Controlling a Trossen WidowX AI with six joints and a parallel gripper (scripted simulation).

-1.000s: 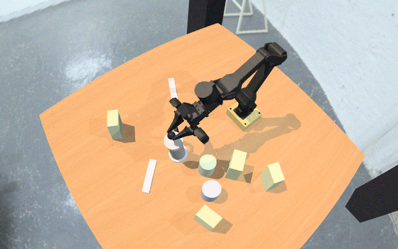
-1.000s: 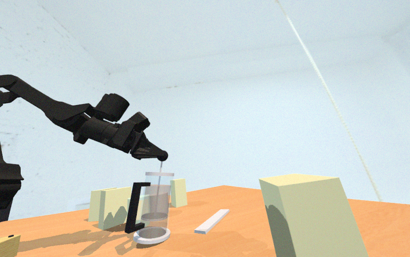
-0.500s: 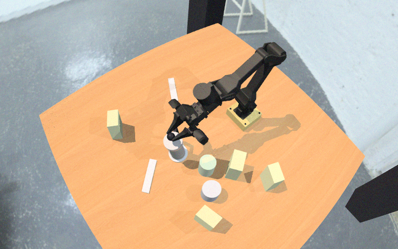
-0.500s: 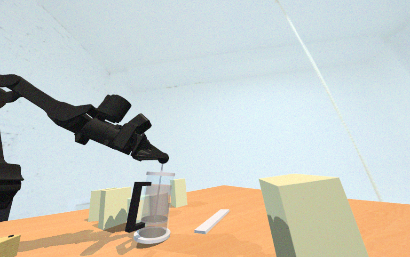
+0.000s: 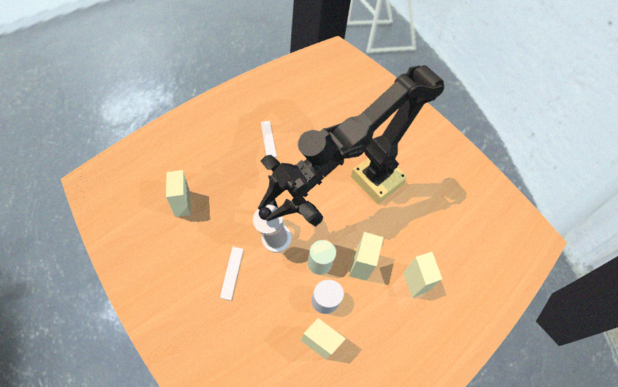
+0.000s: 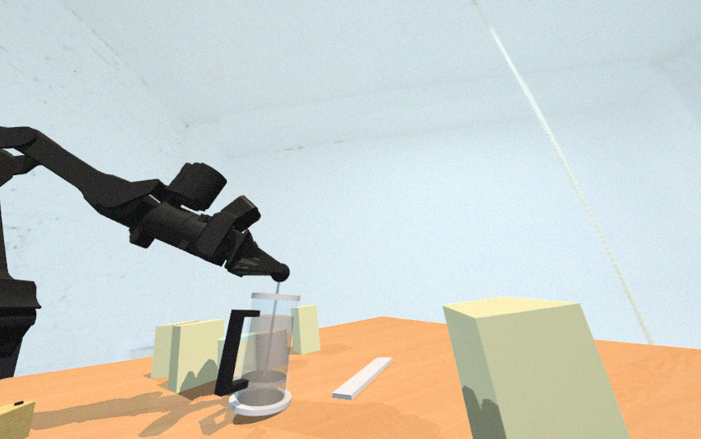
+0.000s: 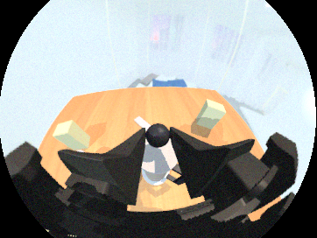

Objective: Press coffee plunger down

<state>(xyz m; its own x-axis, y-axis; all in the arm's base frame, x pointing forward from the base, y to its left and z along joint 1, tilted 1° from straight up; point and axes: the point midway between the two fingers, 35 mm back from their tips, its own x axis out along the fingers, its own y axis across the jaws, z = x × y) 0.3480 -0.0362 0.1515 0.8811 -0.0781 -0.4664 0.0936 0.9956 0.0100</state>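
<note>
The glass coffee press lies 30 mm behind my gripper tip, 10 mm to the right of it and 80 mm below it.
</note>
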